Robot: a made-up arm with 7 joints.
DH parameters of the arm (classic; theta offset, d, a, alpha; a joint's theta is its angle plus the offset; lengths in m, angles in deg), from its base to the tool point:
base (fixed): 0 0 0 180
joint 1: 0 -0.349 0 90
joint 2: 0 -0.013 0 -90
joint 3: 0 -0.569 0 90
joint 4: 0 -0.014 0 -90
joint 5: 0 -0.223 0 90
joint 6: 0 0 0 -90
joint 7: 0 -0.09 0 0
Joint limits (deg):
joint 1: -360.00..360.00
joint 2: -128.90..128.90
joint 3: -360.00..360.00
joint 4: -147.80..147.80
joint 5: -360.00..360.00
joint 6: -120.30..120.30
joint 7: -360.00..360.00
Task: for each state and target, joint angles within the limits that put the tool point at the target. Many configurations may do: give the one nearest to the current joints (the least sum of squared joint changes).
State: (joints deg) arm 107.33 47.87 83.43 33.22 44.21 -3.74 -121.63
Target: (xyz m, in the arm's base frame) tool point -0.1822 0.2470 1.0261
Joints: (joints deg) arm 126.96 -0.23 102.39 68.00 43.82 8.09 -121.63
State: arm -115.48 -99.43 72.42 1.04 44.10 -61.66 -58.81
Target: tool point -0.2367 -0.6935 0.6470
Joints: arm -82.20 -68.48 77.91 -20.87 43.24 -73.81 -58.81
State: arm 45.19 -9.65 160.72 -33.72 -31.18 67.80 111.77
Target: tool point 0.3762 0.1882 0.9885
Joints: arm -9.64 17.95 138.24 -67.80 -29.45 55.80 111.77
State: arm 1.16 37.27 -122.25 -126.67 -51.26 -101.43 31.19
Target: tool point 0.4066 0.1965 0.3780
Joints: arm -32.18 64.37 -136.51 -122.86 -57.50 -100.73 31.19
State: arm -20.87 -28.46 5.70 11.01 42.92 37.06 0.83
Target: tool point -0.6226 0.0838 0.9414
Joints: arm 13.79 -51.01 3.43 5.88 41.60 36.94 0.83
